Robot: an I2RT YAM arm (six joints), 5 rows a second.
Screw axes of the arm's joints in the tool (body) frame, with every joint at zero. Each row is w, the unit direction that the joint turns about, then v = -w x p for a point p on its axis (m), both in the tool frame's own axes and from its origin. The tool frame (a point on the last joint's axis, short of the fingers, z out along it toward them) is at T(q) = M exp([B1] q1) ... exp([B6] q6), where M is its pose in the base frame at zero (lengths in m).
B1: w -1 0 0 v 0 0.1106 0
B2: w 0 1 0 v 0.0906 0 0.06
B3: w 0 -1 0 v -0.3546 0 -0.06
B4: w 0 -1 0 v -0.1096 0 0
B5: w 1 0 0 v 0 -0.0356 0
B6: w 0 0 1 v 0 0 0
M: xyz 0.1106 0 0.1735 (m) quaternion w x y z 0.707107 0 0.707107 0
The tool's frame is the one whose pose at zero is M.
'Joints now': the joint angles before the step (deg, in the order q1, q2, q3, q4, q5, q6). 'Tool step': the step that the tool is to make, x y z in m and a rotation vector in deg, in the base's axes. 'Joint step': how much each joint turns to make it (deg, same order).
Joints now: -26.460 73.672 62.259 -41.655 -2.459 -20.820
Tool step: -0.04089 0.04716 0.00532 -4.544 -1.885 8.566
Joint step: 6.927 -13.894 -7.844 -2.639 1.664 -3.434
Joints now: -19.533 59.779 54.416 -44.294 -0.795 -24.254
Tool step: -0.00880 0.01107 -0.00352 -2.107 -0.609 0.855
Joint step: 2.656 -3.358 -2.647 0.524 2.548 0.173
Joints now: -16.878 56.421 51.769 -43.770 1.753 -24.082
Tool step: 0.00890 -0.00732 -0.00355 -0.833 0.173 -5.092
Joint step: -0.606 2.457 0.256 2.108 3.609 2.802
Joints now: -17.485 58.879 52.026 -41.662 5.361 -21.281
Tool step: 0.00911 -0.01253 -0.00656 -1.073 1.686 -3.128
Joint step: -2.113 3.343 0.447 1.666 1.839 -0.250
